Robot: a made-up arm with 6 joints. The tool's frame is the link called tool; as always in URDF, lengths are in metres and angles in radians. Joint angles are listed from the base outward. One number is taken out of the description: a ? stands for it. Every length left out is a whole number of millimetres.
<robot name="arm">
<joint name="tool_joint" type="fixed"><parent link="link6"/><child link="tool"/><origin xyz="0 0 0" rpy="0 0 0"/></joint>
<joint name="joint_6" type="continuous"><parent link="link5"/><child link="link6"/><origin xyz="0 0 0.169" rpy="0 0 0"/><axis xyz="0 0 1"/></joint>
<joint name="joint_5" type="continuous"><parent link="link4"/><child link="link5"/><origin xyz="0 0 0" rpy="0 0 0"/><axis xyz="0 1 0"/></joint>
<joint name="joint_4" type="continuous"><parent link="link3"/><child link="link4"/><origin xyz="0 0 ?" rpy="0 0 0"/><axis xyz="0 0 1"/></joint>
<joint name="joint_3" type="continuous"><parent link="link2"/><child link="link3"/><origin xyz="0 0 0.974" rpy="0 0 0"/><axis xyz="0 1 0"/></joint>
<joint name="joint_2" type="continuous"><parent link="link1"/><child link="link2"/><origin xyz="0 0.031 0" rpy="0 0 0"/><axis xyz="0 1 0"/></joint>
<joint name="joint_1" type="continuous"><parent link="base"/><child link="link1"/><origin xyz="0 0 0.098" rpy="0 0 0"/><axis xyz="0 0 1"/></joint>
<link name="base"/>
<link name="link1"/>
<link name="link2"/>
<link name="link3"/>
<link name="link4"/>
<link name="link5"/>
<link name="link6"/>
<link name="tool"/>
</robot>
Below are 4 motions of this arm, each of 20 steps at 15 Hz.
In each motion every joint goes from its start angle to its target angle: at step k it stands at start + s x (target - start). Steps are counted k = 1, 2, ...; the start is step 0. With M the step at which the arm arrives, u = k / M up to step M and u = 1 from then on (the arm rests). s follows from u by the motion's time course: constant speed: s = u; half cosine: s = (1 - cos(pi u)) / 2; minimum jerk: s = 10 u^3 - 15 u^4 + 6 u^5.
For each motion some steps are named. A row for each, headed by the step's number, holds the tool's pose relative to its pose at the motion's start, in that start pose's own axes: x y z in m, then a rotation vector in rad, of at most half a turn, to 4 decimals.
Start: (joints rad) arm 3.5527 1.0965 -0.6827 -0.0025 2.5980 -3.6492
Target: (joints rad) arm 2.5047 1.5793 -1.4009 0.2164 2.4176 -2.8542
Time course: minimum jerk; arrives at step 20
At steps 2, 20:
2: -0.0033 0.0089 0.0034 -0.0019 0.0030 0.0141
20: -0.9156 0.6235 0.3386 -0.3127 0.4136 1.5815

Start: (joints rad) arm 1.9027 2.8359 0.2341 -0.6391 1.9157 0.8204
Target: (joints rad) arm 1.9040 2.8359 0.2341 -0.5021 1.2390 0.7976
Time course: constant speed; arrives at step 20
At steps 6, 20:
6: -0.0181 0.0296 -0.0037 -0.1751 -0.1101 -0.0167
20: -0.0557 0.0920 -0.0388 -0.5844 -0.3663 -0.0229

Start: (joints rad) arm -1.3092 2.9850 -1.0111 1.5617 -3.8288 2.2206
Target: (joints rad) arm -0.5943 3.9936 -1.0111 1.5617 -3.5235 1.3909
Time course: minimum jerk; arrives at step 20
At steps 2, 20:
2: -0.0080 0.0018 0.0079 0.0097 -0.0009 0.0002
20: -0.8316 -0.6679 0.4479 0.8071 0.3333 0.2359

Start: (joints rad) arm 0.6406 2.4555 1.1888 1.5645 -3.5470 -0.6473
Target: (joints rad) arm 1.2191 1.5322 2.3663 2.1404 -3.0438 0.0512
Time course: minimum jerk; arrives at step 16
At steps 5, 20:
5: -0.0033 0.0351 0.1599 -0.0578 0.0053 0.1283
20: 0.1666 -0.2045 0.8921 -0.1816 0.0597 0.6209

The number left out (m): 0.445
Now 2 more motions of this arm.
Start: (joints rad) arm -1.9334 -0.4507 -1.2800 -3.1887 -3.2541 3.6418
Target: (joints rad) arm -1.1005 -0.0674 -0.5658 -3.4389 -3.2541 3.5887
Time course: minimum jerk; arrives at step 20
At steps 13, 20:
13: -0.3680 -0.0468 0.3813 -0.0398 1.0253 -0.0886
20: -0.3948 0.0172 0.5195 -0.0101 1.2970 -0.2318

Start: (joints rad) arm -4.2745 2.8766 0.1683 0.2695 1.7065 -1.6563
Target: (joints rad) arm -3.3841 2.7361 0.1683 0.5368 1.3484 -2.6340
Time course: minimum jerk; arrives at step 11
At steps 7, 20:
7: -0.1908 -0.0421 0.0163 0.0910 0.5681 -0.8332
20: -0.2629 -0.0539 0.0706 0.0122 0.7741 -1.1436

